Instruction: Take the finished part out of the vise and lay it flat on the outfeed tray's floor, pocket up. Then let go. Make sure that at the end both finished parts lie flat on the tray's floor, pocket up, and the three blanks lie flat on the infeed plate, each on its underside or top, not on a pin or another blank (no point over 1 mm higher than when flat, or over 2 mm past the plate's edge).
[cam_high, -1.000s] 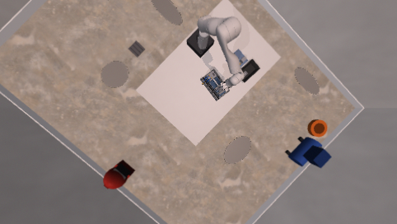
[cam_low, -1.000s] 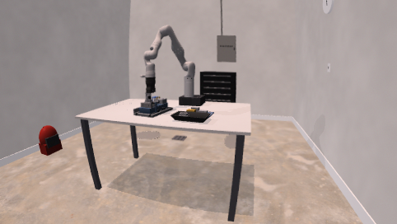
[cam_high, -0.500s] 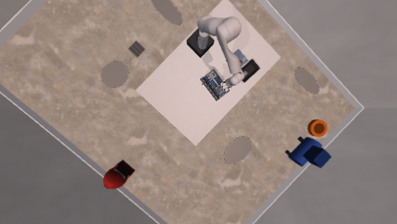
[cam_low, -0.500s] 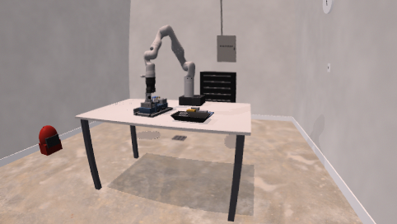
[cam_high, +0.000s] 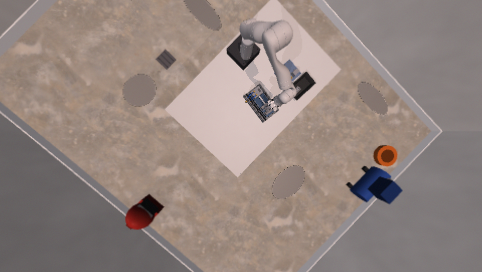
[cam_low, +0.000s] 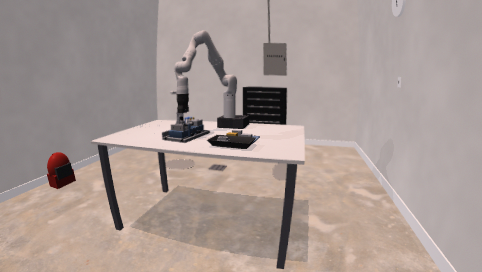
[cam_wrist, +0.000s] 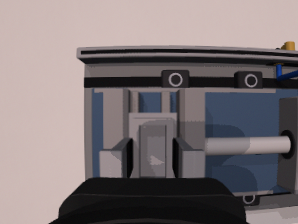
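My gripper is now 9 cm past the screw rod and 5 cm above it. Also, from my hand: orange block: 32 cm to the left, 10 cm below, 8 cm behind; then blue plate: 37 cm to the left, 12 cm below, 12 cm behind; then vise: 8 cm below, 7 cm behind.
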